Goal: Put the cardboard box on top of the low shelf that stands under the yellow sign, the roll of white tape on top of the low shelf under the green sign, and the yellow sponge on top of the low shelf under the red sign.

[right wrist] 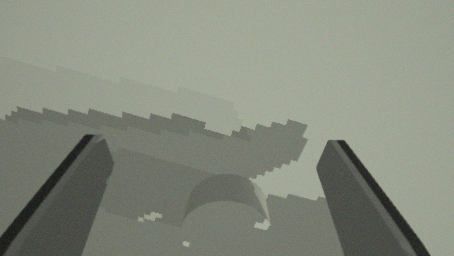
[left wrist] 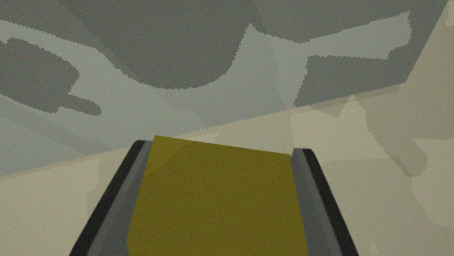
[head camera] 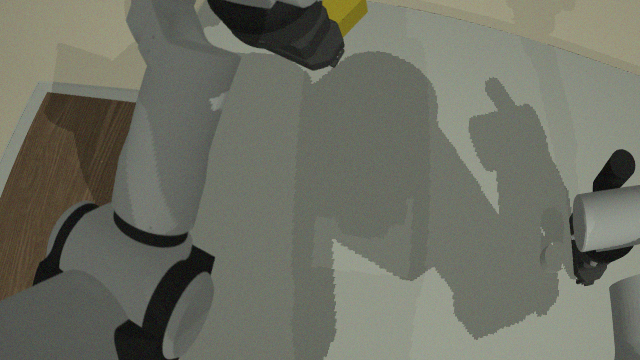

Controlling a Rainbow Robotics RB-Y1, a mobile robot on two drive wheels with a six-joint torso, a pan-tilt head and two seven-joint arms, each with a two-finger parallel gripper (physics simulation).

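Frame: origin at the robot's base, x back, y right, z up, level; metres.
Seen in the pictures: left gripper, between the fingertips: (left wrist: 223,159); right gripper, between the fingertips: (right wrist: 217,152).
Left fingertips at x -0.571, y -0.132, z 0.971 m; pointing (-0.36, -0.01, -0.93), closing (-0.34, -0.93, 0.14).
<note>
Pixels of each thing's middle, then the offset from my left fingertips to it. Level surfaces: height alone.
- yellow sponge, middle of its body: (left wrist: 205,241) (head camera: 319,17) dx -0.029, dy +0.023, dz +0.030 m
- white tape, middle of its body: (right wrist: 226,220) (head camera: 554,257) dx +0.151, dy +0.426, dz -0.238 m
- pale table, height of its surface: dz -0.250 m
- brown wood-grained surface, height of its surface: dz -0.970 m
The yellow sponge (head camera: 353,16) (left wrist: 217,200) is between the fingers of my left gripper (head camera: 337,56) (left wrist: 223,159), which is shut on it, near the far edge of the pale table. The roll of white tape (head camera: 553,257) (right wrist: 225,227) is on the table in shadow. In the right wrist view it shows low between the fingers of my right gripper (head camera: 589,281) (right wrist: 215,140), which is wide open. In the head view that gripper is just to the right of the roll. The cardboard box, the low shelves and the coloured signs do not show.
The pale table (head camera: 370,310) (left wrist: 200,107) (right wrist: 350,60) carries large arm shadows. Its far edge borders a beige floor (head camera: 590,30) (left wrist: 350,185). A brown wood-grained surface (head camera: 30,210) with a pale rim is at the left of the head view, partly behind the left arm.
</note>
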